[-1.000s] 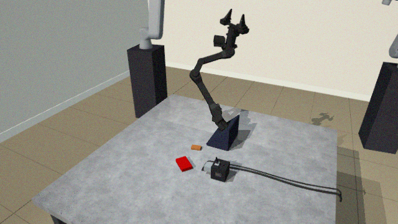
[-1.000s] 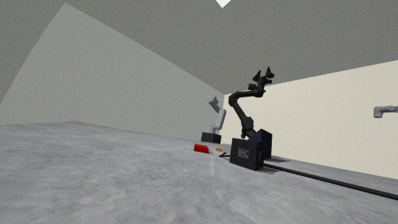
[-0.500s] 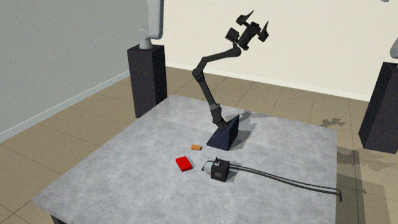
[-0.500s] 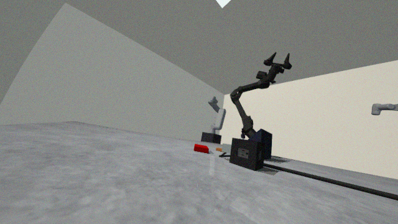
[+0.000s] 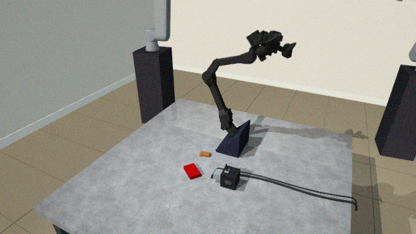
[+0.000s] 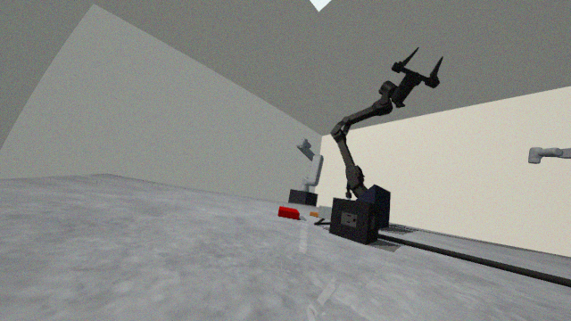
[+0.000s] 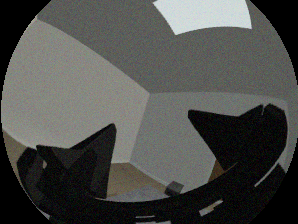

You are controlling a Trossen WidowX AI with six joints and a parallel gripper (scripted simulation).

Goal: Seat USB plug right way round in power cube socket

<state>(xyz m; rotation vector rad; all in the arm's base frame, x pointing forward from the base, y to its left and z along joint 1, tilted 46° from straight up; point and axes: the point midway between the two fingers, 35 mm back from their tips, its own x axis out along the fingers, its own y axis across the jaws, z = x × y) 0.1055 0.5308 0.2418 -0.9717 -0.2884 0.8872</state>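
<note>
The USB plug lies 24 cm ahead of my gripper tip, 19 cm to the right of it and 58 cm below it. From my gripper tip the other things lie so: orange block 7 cm ahead, 36 cm to the right, 66 cm below; red flat block 23 cm ahead, 38 cm to the right, 66 cm below.
</note>
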